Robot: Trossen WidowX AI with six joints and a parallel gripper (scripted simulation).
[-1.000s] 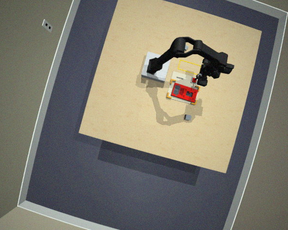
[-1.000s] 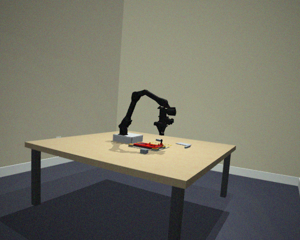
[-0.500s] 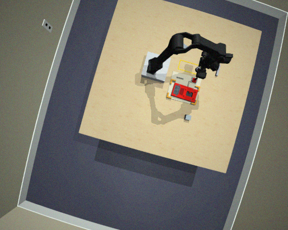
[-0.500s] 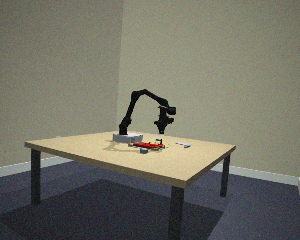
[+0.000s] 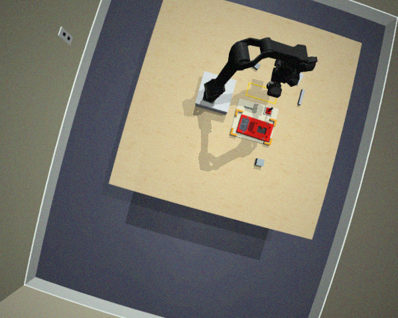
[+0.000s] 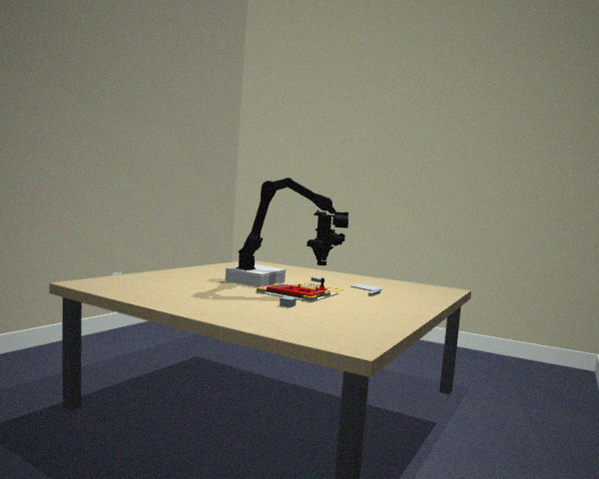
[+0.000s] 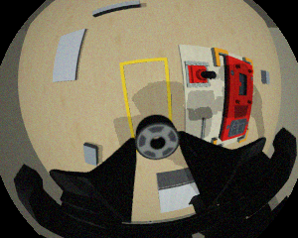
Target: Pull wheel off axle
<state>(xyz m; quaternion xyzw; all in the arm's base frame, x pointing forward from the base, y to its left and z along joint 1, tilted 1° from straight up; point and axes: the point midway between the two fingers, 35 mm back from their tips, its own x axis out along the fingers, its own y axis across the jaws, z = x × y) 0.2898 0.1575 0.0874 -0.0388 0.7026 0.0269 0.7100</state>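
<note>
Now: the upright axle 90 mm to the right of my gripper tip, 80 mm below it and 60 mm ahead of it. Also, from my gripper tip: wheel: right at my gripper tip; then pale fixture board: 190 mm to the right, 100 mm below, 20 mm ahead.
</note>
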